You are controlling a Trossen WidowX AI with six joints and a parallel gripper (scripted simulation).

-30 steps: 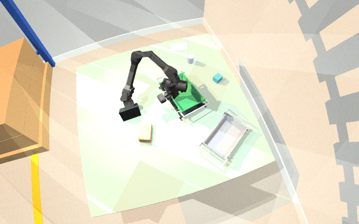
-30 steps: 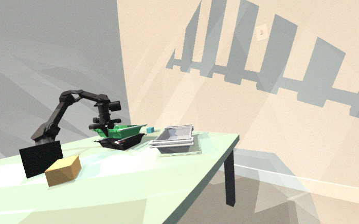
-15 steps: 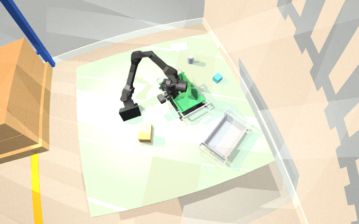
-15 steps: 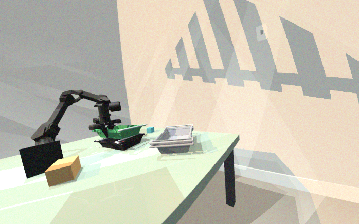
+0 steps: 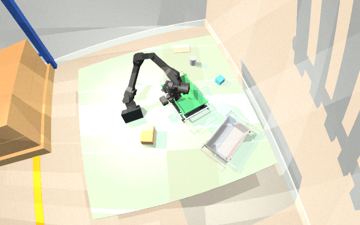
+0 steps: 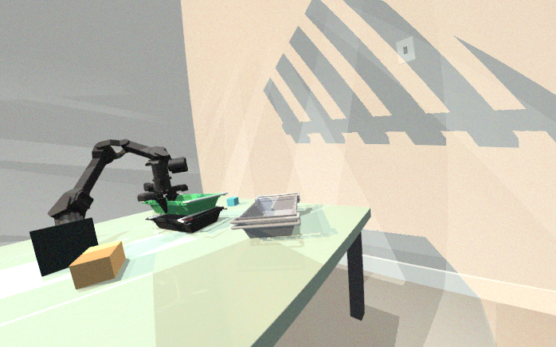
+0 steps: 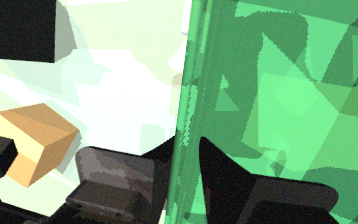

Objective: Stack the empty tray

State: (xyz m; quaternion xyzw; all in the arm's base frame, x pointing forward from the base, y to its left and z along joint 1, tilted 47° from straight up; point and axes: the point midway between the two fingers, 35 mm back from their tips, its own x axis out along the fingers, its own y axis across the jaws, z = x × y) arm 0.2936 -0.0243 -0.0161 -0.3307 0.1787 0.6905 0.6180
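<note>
Right now my gripper tip is 8 cm short of the green tray, 2 cm to the right of it and 3 cm below it. The rest, counted from my gripper tip: grey cylinder 27 cm ahead, 36 cm to the left, 5 cm below; then tan block 24 cm behind, 15 cm to the right, 5 cm below; then teal cube 40 cm ahead, 11 cm to the left, 6 cm below.
</note>
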